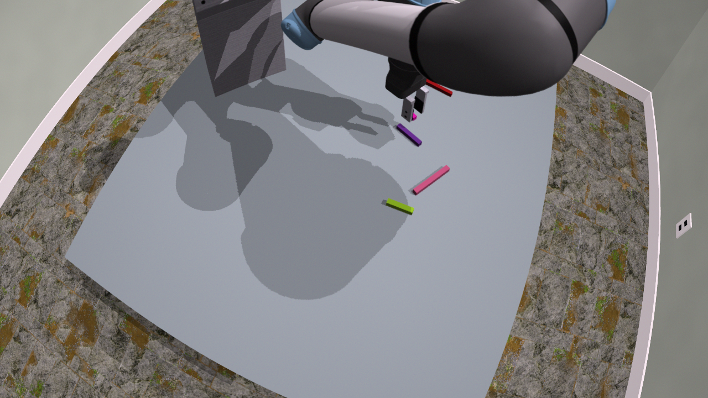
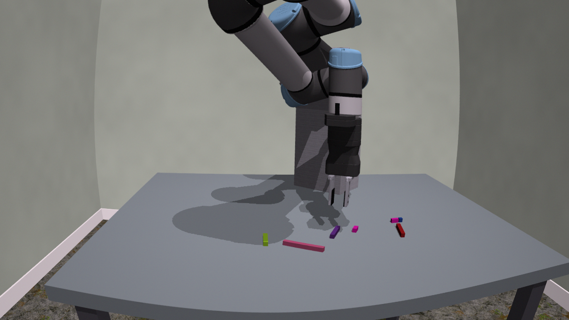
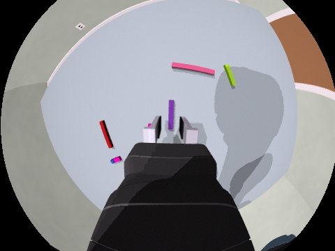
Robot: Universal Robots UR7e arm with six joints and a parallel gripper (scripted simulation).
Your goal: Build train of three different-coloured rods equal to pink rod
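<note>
My hand is 8 cm above the purple rod. The rest, counted from my hand: lime rod 16 cm to the right, 8 cm below, 2 cm ahead; then red rod 16 cm to the left, 8 cm below, 4 cm ahead; then pink rod 9 cm to the right, 8 cm below, 6 cm ahead.
</note>
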